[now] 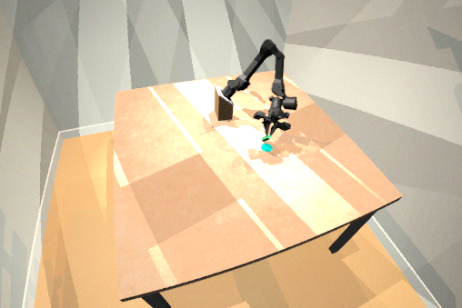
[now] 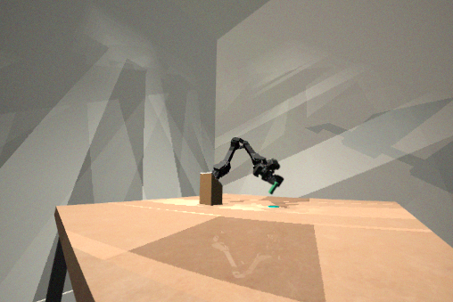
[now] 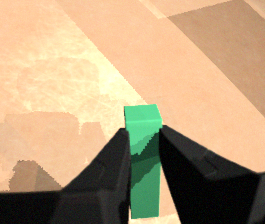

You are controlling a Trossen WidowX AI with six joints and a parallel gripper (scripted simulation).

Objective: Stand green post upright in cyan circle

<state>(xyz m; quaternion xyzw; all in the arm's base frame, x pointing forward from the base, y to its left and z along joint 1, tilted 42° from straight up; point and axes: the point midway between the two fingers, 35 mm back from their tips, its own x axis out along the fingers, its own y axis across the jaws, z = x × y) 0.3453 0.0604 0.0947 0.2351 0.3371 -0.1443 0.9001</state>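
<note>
My gripper tip is 3 cm past the cyan circle, 3 cm to the right of it and 11 cm above it. Round my gripper tip: green post (1 cm behind, 2 cm below).
</note>
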